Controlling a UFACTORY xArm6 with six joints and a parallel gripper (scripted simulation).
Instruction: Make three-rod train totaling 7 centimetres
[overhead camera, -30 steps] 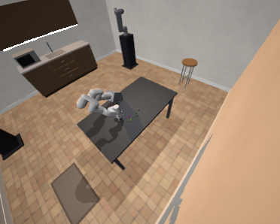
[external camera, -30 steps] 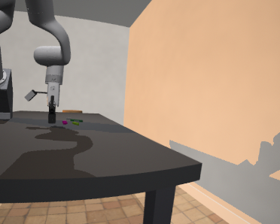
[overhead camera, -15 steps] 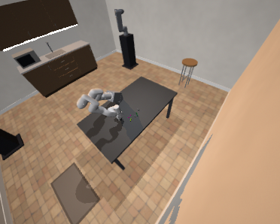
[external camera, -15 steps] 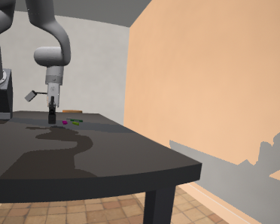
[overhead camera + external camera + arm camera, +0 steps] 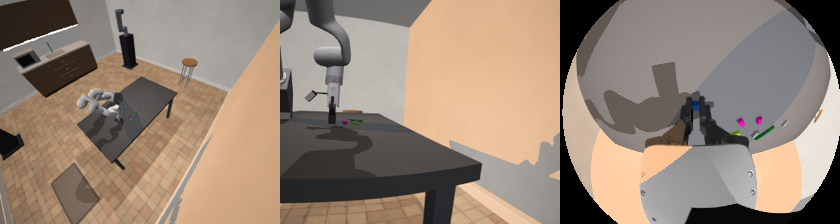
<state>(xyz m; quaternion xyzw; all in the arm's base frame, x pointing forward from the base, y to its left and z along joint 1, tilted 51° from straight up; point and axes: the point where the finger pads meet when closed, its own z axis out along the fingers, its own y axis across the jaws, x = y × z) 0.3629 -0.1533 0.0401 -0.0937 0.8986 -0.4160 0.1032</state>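
Right now my hand is 20 mm above the blue rod. Round my hand: pale grey piece 180 mm to the left, 110 mm ahead, 30 mm below; lime rod 110 mm ahead, 90 mm to the left, 30 mm below; magenta rod 100 mm to the left, 50 mm ahead, 30 mm below.
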